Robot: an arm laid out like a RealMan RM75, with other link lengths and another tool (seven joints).
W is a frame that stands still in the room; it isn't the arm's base.
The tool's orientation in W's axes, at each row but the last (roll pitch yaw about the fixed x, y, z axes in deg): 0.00, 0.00, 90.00; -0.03, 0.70, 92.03; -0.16, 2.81, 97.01; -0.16, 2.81, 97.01; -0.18, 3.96, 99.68; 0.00, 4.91, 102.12; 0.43, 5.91, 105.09; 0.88, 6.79, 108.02; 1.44, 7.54, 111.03; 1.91, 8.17, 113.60
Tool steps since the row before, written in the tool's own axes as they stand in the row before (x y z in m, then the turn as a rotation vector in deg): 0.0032, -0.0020, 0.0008, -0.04, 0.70, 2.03; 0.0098, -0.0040, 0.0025, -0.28, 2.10, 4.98; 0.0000, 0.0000, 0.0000, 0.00, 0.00, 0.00; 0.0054, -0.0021, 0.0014, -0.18, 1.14, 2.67; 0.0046, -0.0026, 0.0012, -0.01, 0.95, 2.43; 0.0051, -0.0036, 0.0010, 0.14, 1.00, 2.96; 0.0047, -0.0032, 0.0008, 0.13, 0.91, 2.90; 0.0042, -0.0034, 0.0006, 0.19, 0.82, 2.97; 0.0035, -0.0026, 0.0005, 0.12, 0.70, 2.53; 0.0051, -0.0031, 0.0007, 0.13, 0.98, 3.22
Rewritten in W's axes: 0.0020, 0.0032, 0.0008, -0.70, -0.04, 2.03; 0.0036, 0.0100, 0.0024, -2.09, -0.29, 4.98; 0.0000, 0.0000, 0.0000, 0.00, 0.00, 0.00; 0.0014, 0.0057, 0.0011, -1.13, -0.19, 2.67; 0.0018, 0.0050, 0.0009, -0.97, -0.01, 2.42; 0.0024, 0.0058, 0.0006, -1.06, 0.17, 2.94; 0.0019, 0.0054, 0.0003, -0.97, 0.18, 2.88; 0.0019, 0.0051, 0.0000, -0.90, 0.28, 2.94; 0.0012, 0.0042, 0.0000, -0.76, 0.19, 2.51; 0.0008, 0.0060, -0.0001, -1.04, 0.19, 3.20
